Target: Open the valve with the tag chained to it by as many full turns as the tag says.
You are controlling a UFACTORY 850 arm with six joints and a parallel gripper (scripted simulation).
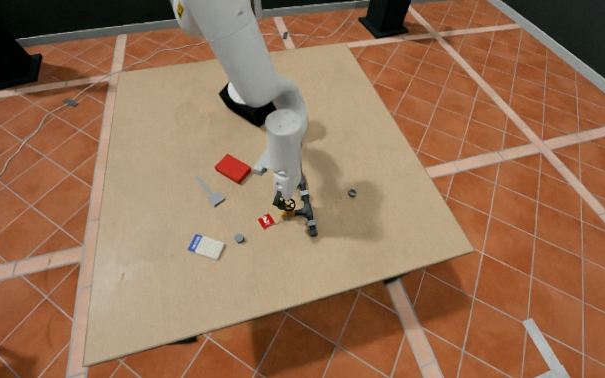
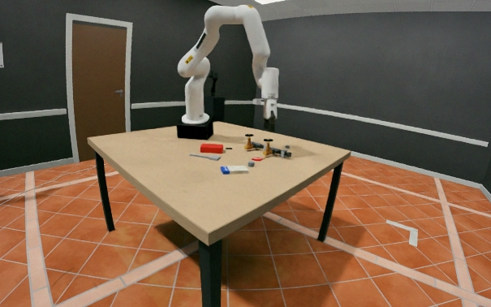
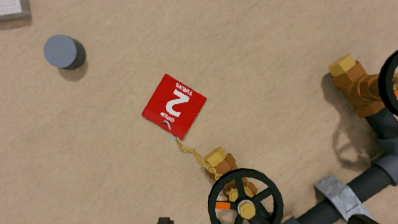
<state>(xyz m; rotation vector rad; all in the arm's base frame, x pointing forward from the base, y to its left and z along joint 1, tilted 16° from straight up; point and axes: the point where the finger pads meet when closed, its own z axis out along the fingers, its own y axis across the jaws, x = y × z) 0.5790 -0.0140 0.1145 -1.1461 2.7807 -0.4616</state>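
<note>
Right now the red tag is 15 cm below my hand and 8 cm to the right of it. Also, from my hand: blue card (31 cm to the right, 14 cm below, 1 cm ahead); red block (27 cm behind, 14 cm to the right, 14 cm below); grey scraper (25 cm to the right, 20 cm behind, 15 cm below).
</note>
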